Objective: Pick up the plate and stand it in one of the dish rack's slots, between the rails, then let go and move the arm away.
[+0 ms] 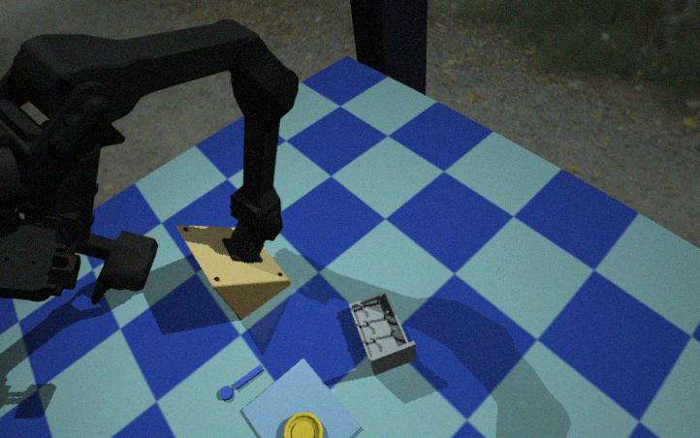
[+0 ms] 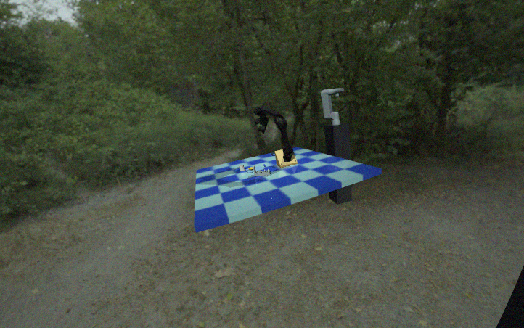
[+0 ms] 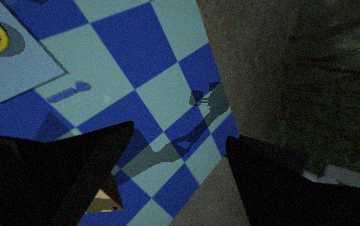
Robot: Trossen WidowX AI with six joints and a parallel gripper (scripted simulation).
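Now: gripper tip 32 cm above the yellow plate, 20 cm short of it and 14 cm to the right of it. The rest, counted from my gripper tip: grey dish rack (33 cm to the left, 31 cm below, 13 cm ahead); light blue mat (33 cm below, 17 cm ahead, 14 cm to the left); blue spoon (33 cm below, 8 cm to the left, 7 cm ahead).
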